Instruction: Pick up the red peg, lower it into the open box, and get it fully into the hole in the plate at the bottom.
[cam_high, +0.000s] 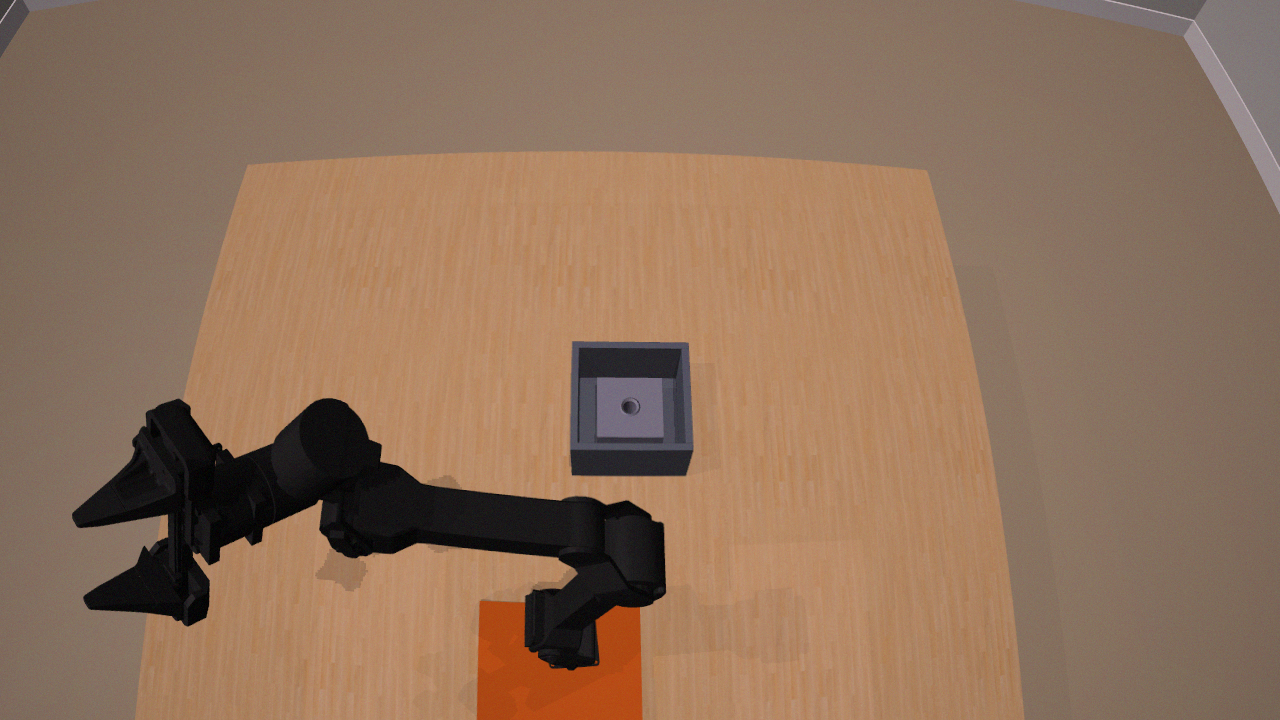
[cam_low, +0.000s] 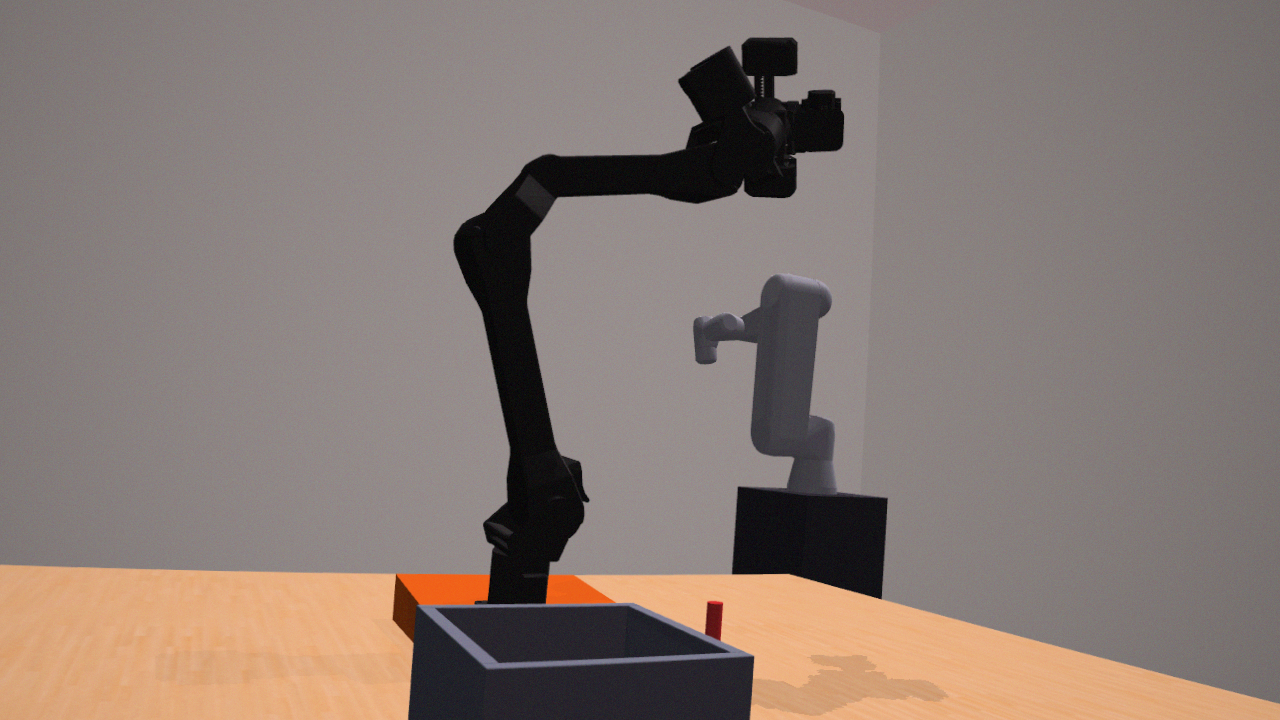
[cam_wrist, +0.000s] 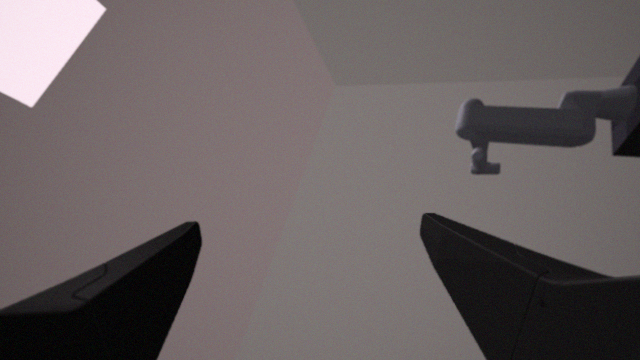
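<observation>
My gripper tip is now 610 mm above the red peg, 220 mm to the left of it and 220 mm short of it. Round my gripper tip: dark box 620 mm below, 430 mm to the right, 370 mm ahead; grey plate 600 mm below, 430 mm to the right, 370 mm ahead.
</observation>
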